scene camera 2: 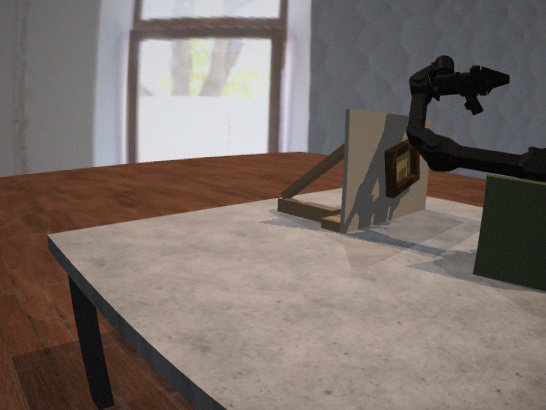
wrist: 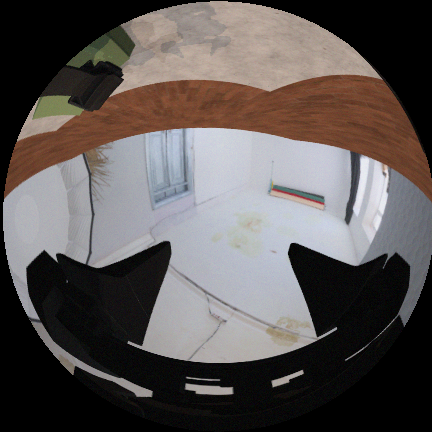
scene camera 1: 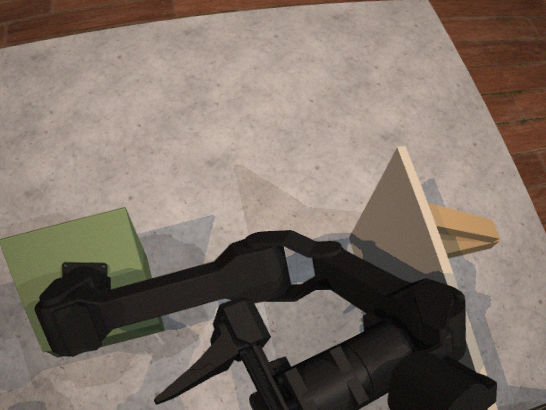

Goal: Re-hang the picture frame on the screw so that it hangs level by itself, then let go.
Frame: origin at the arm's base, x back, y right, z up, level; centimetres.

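Seen in the pictures: gripper, between the fingertips: [scene camera 2: 509, 79] [wrist: 232, 249]; arm's base, origin of its link: [scene camera 2: 528, 208] [scene camera 1: 85, 283].
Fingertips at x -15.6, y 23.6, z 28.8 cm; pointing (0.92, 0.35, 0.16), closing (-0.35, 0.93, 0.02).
Pixels of each thing's middle, then the offset from my fingertips to it. "spot": a spot on its surface instead. Level surfaces: height alone.
- picture frame, middle of its body: [scene camera 2: 402, 165] dx -28.6, dy -9.1, dz -26.8 cm
- upright board, a spot on its surface: [scene camera 1: 400, 210] spot: dx -28.0, dy -27.2, dz -18.0 cm
- grey table, height of its surface: dz -42.3 cm
The picture frame [scene camera 2: 390, 172], with dark brown wood bars around a yellowish picture, is against the front face of the upright board [scene camera 1: 400, 210] [scene camera 2: 361, 145]. It looks tilted, its far side higher; part of its upper far corner is behind the arm. The frame does not show in scene camera 1 or the wrist view. The screw cannot be made out. My gripper [scene camera 2: 507, 79] [wrist: 232, 249] is open and empty. It is held high, above and in front of the board, and its fingers point away from the board and the frame.
Wooden braces [scene camera 1: 465, 220] [scene camera 2: 310, 210] prop the board from behind. The arm is mounted on a green block [scene camera 1: 95, 232] [scene camera 2: 515, 230] [wrist: 120, 42] in front of the board. Both stand on the grey table [scene camera 1: 200, 100] [scene camera 2: 225, 300] [wrist: 280, 45]. The folded arm reaches close to the board.
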